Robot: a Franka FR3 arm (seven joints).
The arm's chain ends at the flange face. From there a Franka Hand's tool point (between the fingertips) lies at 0.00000 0.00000 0.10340 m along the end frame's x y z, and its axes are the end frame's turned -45 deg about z.
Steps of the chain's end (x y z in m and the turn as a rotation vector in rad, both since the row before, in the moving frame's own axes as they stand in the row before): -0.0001 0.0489 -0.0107 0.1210 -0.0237 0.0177; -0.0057 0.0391 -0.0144 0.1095 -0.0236 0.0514
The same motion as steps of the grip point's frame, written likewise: -0.0275 0.0240 -0.0115 0.1023 0.0688 0.0177; -0.0252 0.0141 -0.0150 0.0941 0.0607 0.0514
